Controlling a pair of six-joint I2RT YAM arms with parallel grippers.
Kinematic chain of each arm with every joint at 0, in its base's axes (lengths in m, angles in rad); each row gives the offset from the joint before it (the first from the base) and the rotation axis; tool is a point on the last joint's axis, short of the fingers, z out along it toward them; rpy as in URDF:
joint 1: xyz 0 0 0.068 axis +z
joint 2: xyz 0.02 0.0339 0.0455 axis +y
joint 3: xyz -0.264 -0.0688 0 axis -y
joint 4: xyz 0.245 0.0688 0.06 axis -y
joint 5: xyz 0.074 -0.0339 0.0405 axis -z
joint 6: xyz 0.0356 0 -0.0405 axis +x
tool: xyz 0 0 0 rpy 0 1.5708 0
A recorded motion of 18 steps. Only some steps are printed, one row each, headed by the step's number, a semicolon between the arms.
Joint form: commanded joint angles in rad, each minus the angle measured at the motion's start. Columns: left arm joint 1, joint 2, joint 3, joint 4, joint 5, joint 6; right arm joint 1, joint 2, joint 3, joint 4, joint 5, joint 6.
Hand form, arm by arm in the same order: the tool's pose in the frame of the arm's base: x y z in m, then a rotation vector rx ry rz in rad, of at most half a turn. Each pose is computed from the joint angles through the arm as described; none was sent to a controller.
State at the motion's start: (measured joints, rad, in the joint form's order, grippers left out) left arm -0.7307 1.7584 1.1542 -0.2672 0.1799 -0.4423; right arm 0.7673 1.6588 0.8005 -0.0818 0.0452 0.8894
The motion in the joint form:
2: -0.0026 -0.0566 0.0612 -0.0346 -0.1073 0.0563; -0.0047 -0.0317 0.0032 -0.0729 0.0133 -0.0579
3: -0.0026 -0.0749 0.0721 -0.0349 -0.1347 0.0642; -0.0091 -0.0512 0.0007 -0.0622 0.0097 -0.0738
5: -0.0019 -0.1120 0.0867 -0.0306 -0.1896 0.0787; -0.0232 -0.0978 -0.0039 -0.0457 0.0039 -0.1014
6: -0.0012 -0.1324 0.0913 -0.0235 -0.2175 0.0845; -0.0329 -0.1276 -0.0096 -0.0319 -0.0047 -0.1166
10: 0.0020 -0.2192 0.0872 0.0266 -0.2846 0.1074; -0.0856 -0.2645 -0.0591 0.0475 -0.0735 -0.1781
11: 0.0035 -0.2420 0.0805 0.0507 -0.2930 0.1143; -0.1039 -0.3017 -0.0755 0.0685 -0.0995 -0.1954
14: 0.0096 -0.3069 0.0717 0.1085 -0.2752 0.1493; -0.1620 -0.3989 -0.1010 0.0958 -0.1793 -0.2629
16: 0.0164 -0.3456 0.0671 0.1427 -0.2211 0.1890; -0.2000 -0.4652 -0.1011 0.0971 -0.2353 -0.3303
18: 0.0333 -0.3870 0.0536 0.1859 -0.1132 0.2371; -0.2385 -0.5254 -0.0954 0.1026 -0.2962 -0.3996
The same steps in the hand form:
2: 0.2779 -0.2538 0.2361 0.4587 2.4028 -0.6110; 0.2231 0.2103 0.1473 0.1144 2.6361 0.5223
3: 0.2779 -0.2525 0.2461 0.4487 2.3672 -0.5923; 0.2237 0.2092 0.1529 0.0980 2.6118 0.5426
5: 0.2770 -0.2488 0.2644 0.4238 2.2993 -0.5546; 0.2253 0.2050 0.1660 0.0783 2.5576 0.5811
6: 0.2762 -0.2464 0.2737 0.4069 2.2624 -0.5382; 0.2258 0.2019 0.1737 0.0676 2.5240 0.6098
10: 0.2691 -0.2352 0.3067 0.3578 2.1204 -0.5215; 0.2241 0.1831 0.2027 0.0193 2.3760 0.7468
11: 0.2669 -0.2322 0.3144 0.3484 2.0798 -0.5276; 0.2231 0.1768 0.2093 0.0041 2.3375 0.7813
14: 0.2593 -0.2234 0.3383 0.3614 1.9646 -0.5705; 0.2210 0.1587 0.2287 -0.0607 2.2370 0.8489
16: 0.2537 -0.2181 0.3524 0.4138 1.8899 -0.6172; 0.2187 0.1473 0.2453 -0.1339 2.1580 0.8742
18: 0.2479 -0.2108 0.3650 0.5031 1.8027 -0.6933; 0.2162 0.1366 0.2625 -0.2124 2.0694 0.8930

